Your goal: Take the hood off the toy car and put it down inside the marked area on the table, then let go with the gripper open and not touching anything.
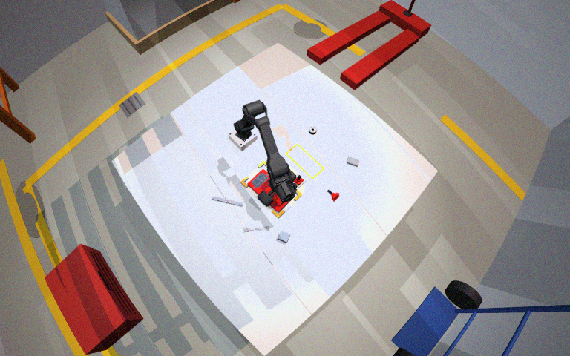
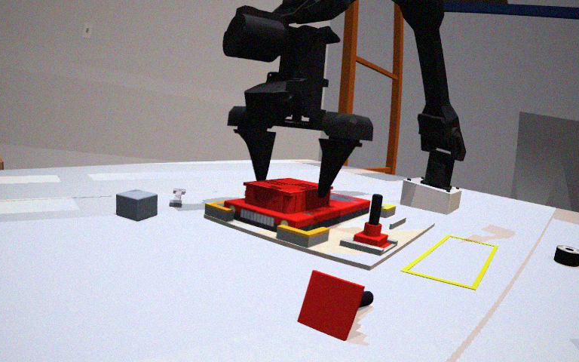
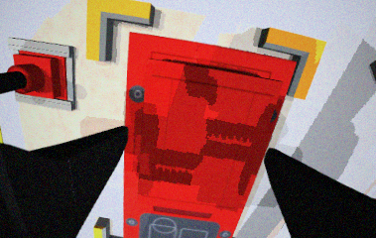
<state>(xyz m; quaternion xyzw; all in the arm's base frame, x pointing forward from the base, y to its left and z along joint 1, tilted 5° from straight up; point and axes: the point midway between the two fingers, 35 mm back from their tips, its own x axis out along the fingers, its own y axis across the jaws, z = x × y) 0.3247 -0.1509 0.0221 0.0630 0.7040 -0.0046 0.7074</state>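
Now: gripper tip right at the red hood.
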